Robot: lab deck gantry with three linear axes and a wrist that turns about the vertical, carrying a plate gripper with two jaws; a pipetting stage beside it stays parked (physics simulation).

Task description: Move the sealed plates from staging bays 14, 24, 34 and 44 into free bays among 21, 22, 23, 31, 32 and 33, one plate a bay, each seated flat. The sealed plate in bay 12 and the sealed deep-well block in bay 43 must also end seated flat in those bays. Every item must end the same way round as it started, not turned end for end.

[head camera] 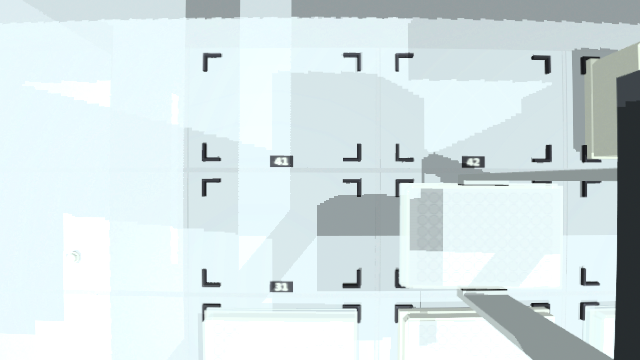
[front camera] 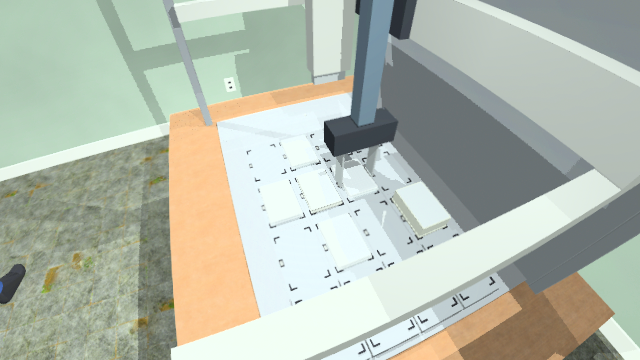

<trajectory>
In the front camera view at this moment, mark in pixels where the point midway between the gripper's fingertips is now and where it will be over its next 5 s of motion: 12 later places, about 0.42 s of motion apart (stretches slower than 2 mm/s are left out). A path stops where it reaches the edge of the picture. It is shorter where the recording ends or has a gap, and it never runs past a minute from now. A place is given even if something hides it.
My gripper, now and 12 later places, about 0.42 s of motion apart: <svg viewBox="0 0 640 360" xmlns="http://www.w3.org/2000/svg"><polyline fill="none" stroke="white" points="353,177 354,176 354,172 355,166 355,162 356,159 356,154 357,148 358,142 359,136 358,134 343,115 333,102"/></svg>
</trajectory>
